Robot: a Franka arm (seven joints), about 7 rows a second.
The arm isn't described. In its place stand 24 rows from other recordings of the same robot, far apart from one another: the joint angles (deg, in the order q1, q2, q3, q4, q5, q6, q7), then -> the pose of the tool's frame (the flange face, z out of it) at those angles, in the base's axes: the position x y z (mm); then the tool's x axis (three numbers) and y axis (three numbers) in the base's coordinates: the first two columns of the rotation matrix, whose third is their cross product.
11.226, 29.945, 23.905, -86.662, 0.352, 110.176, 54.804 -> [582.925, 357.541, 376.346, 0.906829, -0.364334, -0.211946, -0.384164, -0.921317, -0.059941]
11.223, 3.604, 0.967, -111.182, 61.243, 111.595, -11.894 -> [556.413, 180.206, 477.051, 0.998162, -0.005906, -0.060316, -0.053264, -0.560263, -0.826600]
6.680, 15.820, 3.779, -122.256, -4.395, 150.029, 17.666 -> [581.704, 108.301, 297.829, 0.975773, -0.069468, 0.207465, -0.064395, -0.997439, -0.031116]
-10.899, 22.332, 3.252, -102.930, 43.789, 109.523, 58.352 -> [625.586, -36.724, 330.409, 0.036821, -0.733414, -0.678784, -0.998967, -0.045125, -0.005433]
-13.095, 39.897, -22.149, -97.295, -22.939, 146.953, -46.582 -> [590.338, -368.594, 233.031, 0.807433, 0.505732, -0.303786, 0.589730, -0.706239, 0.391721]
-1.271, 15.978, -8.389, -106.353, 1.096, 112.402, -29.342 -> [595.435, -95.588, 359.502, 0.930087, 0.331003, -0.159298, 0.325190, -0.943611, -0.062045]
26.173, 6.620, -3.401, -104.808, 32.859, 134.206, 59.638 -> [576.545, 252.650, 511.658, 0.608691, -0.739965, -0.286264, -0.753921, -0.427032, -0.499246]
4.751, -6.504, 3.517, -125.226, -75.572, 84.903, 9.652 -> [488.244, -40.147, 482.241, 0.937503, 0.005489, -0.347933, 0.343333, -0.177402, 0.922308]
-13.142, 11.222, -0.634, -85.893, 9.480, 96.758, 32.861 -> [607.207, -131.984, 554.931, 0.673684, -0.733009, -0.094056, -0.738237, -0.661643, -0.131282]
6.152, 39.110, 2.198, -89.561, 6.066, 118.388, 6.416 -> [674.911, 101.235, 230.272, 0.981103, -0.022524, -0.192169, -0.039626, -0.995539, -0.085624]
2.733, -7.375, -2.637, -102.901, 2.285, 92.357, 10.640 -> [513.401, 3.653, 590.445, 0.980963, -0.183718, -0.062920, -0.186114, -0.981920, -0.034562]
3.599, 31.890, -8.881, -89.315, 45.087, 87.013, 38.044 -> [641.721, 33.609, 316.433, 0.402397, -0.499166, -0.767405, -0.841547, -0.531688, -0.095433]
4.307, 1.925, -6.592, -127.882, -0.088, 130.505, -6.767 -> [529.750, -21.045, 357.787, 0.996786, 0.079253, 0.011720, 0.079182, -0.996839, 0.006462]
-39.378, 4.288, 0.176, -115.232, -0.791, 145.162, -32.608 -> [469.936, -383.146, 466.149, 0.932179, -0.052775, 0.358131, -0.147669, -0.958697, 0.243093]
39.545, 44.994, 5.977, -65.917, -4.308, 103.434, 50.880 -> [540.531, 510.336, 322.419, 0.991516, -0.100557, -0.082364, -0.092542, -0.991075, 0.095948]
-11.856, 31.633, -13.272, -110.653, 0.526, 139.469, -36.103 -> [563.960, -259.021, 202.676, 0.972989, 0.209604, -0.096738, 0.216838, -0.973588, 0.071462]
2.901, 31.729, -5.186, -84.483, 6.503, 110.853, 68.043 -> [695.078, -9.797, 349.322, 0.300759, -0.949935, -0.084665, -0.949692, -0.306443, 0.064636]
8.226, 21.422, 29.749, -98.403, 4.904, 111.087, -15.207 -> [514.949, 372.259, 387.875, 0.637948, 0.768998, -0.040796, 0.732576, -0.622358, -0.275686]
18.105, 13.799, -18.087, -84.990, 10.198, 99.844, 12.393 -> [635.046, 37.386, 544.645, 0.972610, -0.232342, 0.006823, -0.230340, -0.967337, -0.105840]
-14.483, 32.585, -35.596, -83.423, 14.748, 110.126, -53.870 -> [515.357, -467.365, 400.077, 0.996861, 0.052143, -0.059583, 0.055120, -0.997254, 0.049465]
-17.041, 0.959, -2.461, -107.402, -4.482, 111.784, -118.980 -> [537.966, -195.921, 503.565, -0.189600, 0.977360, -0.093912, 0.981318, 0.191809, 0.015002]
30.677, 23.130, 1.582, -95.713, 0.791, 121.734, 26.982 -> [566.820, 356.185, 375.885, 0.996054, 0.081754, 0.034550, 0.083218, -0.995589, -0.043329]
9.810, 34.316, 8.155, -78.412, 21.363, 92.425, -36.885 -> [641.977, 228.222, 357.025, 0.642493, 0.765699, -0.030122, 0.636581, -0.555208, -0.535264]
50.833, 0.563, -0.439, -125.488, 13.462, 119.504, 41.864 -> [322.982, 408.520, 373.658, 0.975443, 0.026820, -0.218615, 0.014733, -0.998281, -0.056730]
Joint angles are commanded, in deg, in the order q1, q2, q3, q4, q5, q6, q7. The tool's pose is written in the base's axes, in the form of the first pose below.
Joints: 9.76, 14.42, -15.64, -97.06, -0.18, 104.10, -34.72
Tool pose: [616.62, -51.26, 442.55, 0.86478, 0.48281, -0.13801, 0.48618, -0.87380, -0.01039]
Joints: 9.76, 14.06, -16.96, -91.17, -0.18, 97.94, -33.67
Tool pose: [618.12, -62.11, 486.94, 0.88438, 0.44595, -0.13787, 0.44987, -0.89309, -0.00305]
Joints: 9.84, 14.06, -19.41, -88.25, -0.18, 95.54, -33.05
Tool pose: [616.49, -83.82, 509.42, 0.90716, 0.39920, -0.13305, 0.40439, -0.91449, 0.01341]
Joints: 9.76, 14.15, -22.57, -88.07, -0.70, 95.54, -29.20
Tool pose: [611.08, -115.92, 512.78, 0.94895, 0.28412, -0.13703, 0.29244, -0.95524, 0.04456]
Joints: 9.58, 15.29, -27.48, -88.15, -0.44, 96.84, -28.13
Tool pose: [604.38, -163.89, 507.60, 0.97393, 0.18128, -0.13641, 0.19244, -0.97855, 0.07351]
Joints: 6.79, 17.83, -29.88, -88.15, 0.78, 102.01, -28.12
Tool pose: [605.08, -215.26, 492.54, 0.99098, 0.09783, -0.09157, 0.10764, -0.98818, 0.10919]
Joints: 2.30, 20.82, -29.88, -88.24, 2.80, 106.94, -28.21
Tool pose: [603.85, -262.39, 468.33, 0.99833, 0.02310, -0.05304, 0.02933, -0.99235, 0.11993]
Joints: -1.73, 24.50, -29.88, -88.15, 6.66, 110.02, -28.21
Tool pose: [599.51, -302.67, 434.68, 0.99753, -0.05994, -0.03650, -0.05637, -0.99416, 0.09205]
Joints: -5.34, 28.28, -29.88, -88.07, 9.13, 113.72, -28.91
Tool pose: [592.62, -341.52, 400.23, 0.99252, -0.11939, -0.02535, -0.11667, -0.98907, 0.09017]
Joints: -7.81, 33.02, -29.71, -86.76, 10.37, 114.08, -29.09
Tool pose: [588.65, -365.37, 358.70, 0.98476, -0.15815, -0.07243, -0.15183, -0.98468, 0.08576]
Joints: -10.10, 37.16, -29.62, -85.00, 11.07, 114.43, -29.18
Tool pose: [583.47, -388.26, 326.38, 0.97588, -0.19050, -0.10660, -0.18116, -0.97920, 0.09139]
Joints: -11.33, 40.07, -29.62, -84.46, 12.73, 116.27, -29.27
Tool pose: [580.58, -401.48, 300.09, 0.97047, -0.21594, -0.10749, -0.20687, -0.97427, 0.08946]
